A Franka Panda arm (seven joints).
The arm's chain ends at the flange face. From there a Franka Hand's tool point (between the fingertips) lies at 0.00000 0.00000 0.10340 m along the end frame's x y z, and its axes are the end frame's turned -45 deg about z.
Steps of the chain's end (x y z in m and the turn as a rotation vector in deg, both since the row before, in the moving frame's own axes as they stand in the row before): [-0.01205, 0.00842, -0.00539, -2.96, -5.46, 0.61]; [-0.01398, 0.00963, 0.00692, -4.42, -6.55, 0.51]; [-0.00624, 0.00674, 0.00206, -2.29, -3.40, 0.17]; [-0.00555, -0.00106, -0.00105, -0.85, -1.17, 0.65]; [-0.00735, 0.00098, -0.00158, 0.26, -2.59, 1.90]
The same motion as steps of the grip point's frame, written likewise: [-0.02518, -0.00581, -0.00600, 1.77, -5.95, 0.61]; [-0.03064, -0.00585, 0.00594, 1.51, -7.76, 0.51]; [-0.01643, -0.00107, 0.00180, 0.78, -4.02, 0.17]; [-0.00575, -0.00510, -0.00108, 0.23, -1.43, 0.65]; [-0.00880, -0.00819, -0.00169, 2.02, -1.65, 1.90]
